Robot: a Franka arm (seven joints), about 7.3 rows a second.
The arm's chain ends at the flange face. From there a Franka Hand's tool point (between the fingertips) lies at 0.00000 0.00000 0.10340 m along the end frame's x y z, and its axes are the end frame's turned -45 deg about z.
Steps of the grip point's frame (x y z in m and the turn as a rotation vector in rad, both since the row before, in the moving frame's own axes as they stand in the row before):
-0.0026, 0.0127, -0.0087, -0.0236, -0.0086, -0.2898
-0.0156, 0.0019, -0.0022, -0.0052, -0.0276, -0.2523
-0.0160, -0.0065, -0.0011, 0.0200, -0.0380, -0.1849
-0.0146, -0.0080, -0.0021, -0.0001, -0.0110, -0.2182
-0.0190, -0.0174, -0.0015, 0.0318, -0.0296, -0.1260
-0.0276, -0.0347, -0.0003, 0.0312, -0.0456, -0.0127
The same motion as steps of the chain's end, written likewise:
0.0057, 0.0087, -0.0087, -0.0228, 0.0106, -0.2898
-0.0084, 0.0098, -0.0022, -0.0232, -0.0158, -0.2523
-0.0118, 0.0050, -0.0010, -0.0127, -0.0410, -0.1849
-0.0153, 0.0038, -0.0021, -0.0078, -0.0077, -0.2182
-0.0213, 0.0010, -0.0014, 0.0016, -0.0434, -0.1260
-0.0384, -0.0061, -0.0001, -0.0102, -0.0543, -0.0127

